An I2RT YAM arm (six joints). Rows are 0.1 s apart.
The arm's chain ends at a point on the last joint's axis. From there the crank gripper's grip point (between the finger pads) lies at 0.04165 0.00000 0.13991 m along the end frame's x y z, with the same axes.
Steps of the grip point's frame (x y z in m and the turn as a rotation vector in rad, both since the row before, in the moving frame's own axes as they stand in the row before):
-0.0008, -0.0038, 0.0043, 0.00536, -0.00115, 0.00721
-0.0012, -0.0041, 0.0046, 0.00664, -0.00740, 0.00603
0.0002, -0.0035, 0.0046, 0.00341, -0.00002, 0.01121
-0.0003, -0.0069, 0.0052, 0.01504, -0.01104, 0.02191
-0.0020, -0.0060, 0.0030, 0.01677, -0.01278, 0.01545
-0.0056, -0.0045, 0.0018, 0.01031, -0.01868, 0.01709
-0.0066, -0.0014, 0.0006, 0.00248, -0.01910, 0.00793
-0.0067, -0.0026, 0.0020, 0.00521, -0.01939, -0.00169
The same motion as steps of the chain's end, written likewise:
-0.0006, -0.0033, 0.0043, 0.00536, -0.00115, 0.00721
-0.0002, -0.0034, 0.0043, 0.00664, -0.00740, 0.00603
0.0002, -0.0035, 0.0046, 0.00341, -0.00002, 0.01121
0.0012, -0.0057, 0.0048, 0.01504, -0.01104, 0.02191
-0.0002, -0.0043, 0.0025, 0.01677, -0.01278, 0.01545
-0.0030, -0.0037, 0.0011, 0.01031, -0.01868, 0.01709
-0.0039, -0.0014, -0.0002, 0.00248, -0.01910, 0.00793
-0.0040, -0.0018, 0.0012, 0.00521, -0.01939, -0.00169

